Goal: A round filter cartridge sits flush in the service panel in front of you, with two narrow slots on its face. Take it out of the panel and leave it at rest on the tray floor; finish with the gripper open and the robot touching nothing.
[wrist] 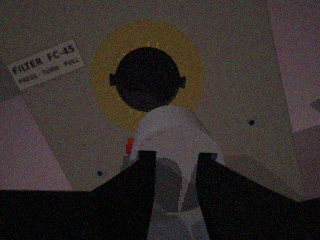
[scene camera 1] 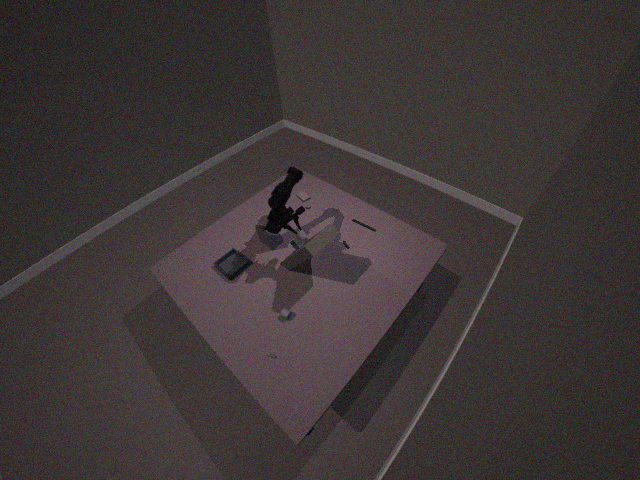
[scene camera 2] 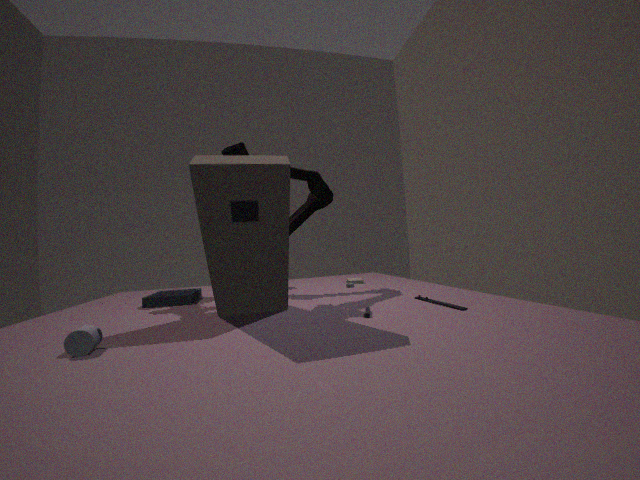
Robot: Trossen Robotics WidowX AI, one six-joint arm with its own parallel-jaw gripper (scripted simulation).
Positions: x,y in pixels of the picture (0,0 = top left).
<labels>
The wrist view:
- my gripper: 174,163
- round filter cartridge: 176,136
</labels>
